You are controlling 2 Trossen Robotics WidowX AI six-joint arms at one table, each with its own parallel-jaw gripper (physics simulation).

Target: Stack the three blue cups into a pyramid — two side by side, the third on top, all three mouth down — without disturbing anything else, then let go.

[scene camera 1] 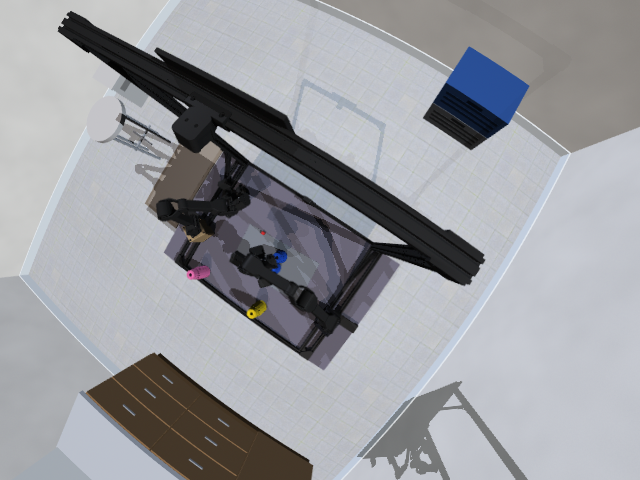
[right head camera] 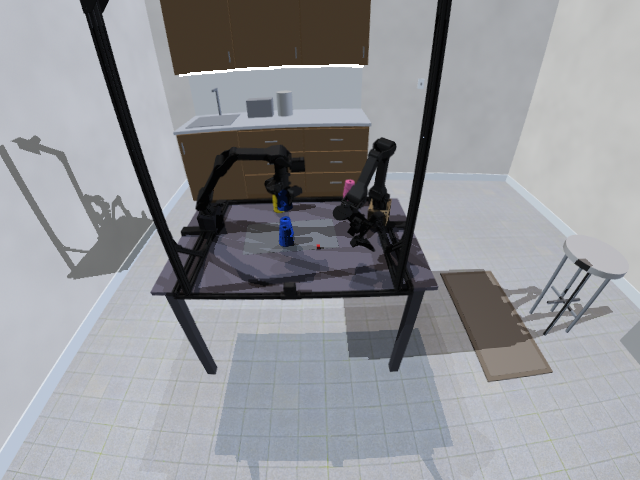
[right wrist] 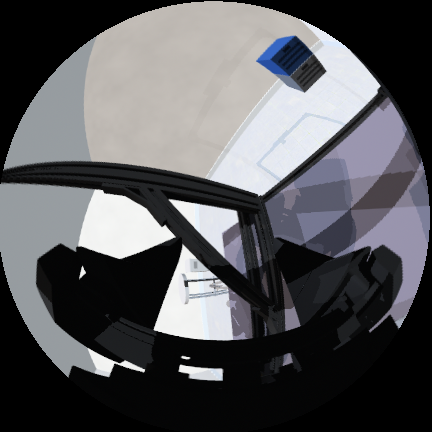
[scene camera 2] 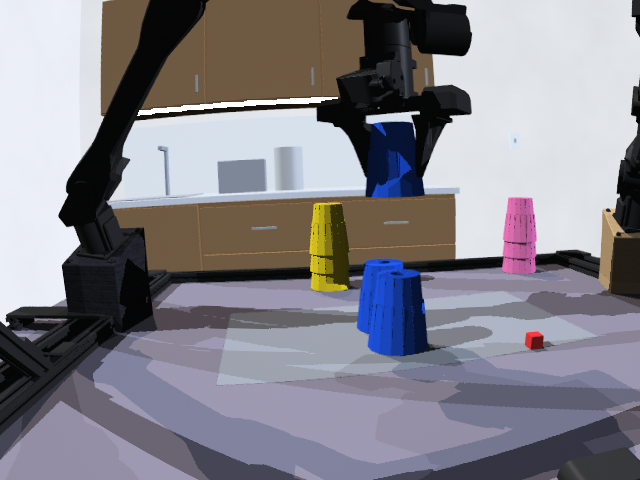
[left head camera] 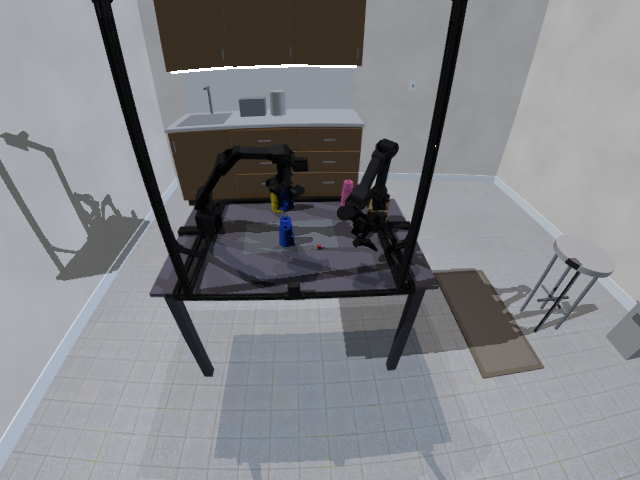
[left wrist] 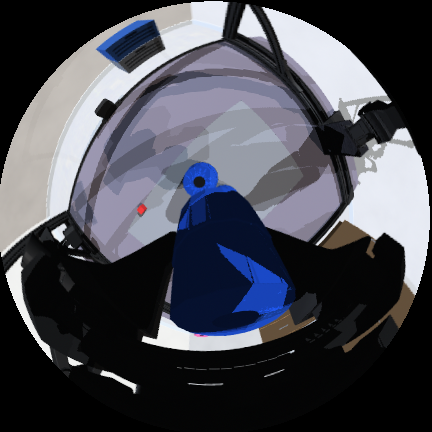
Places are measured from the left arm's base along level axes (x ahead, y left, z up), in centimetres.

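Pixels of known places: left gripper, fingertip midpoint: (right head camera: 284, 203) (scene camera 2: 393, 177) (left head camera: 285, 203) (left wrist: 219, 234); right gripper, fingertip midpoint: (scene camera 1: 235, 178) (right head camera: 380, 244) (right wrist: 228, 242) (left head camera: 383, 244); left arm's base, link origin: (scene camera 1: 327, 323) (right head camera: 208, 210) (scene camera 2: 103, 245) (left head camera: 206, 209) (left wrist: 355, 135); right arm's base, link origin: (scene camera 1: 193, 230) (right head camera: 379, 204) (scene camera 2: 634, 222) (left head camera: 379, 205).
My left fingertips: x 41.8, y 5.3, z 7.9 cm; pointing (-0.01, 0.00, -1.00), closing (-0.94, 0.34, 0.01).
Observation:
Ahead of a thing's pixels: the offset from my left fingertips to its top centre. Level surfaces: height alone.
Two blue cups stand mouth down, close together, on the pale mat {dz -19.7 cm} (scene camera 2: 248, 364). The front cup {dy -3.9, dx +1.1, dz -10.9 cm} (scene camera 2: 398, 315) (left head camera: 285, 237) partly hides the rear cup {dy +2.7, dx -1.8, dz -10.9 cm} (scene camera 2: 364, 304) in scene camera 2. Whether they touch is unclear. My left gripper (scene camera 2: 394, 173) (left wrist: 219, 234) is shut on the third blue cup {dy -0.1, dx +0.3, dz +6.5 cm} (scene camera 2: 394, 149) (left wrist: 230, 270), upright and mouth down. It holds this cup high, with a clear gap above the two standing cups in scene camera 2. The held cup hides much of the scene below it in the left wrist view. My right gripper (right wrist: 228, 242) (left head camera: 366, 241) is open and empty, at the right of the table.
A yellow cup stack {dy +23.0, dx -15.4, dz -4.5 cm} (scene camera 2: 329, 248) (scene camera 1: 256, 308) stands behind the blue cups. A pink cup stack {dy +40.9, dx +20.9, dz -4.5 cm} (scene camera 2: 519, 237) (scene camera 1: 198, 272) stands at the back right in scene camera 2. A small red cube {dy -3.1, dx +17.3, dz -18.1 cm} (scene camera 2: 534, 340) (left head camera: 318, 246) lies right of the blue cups. A black frame surrounds the table.

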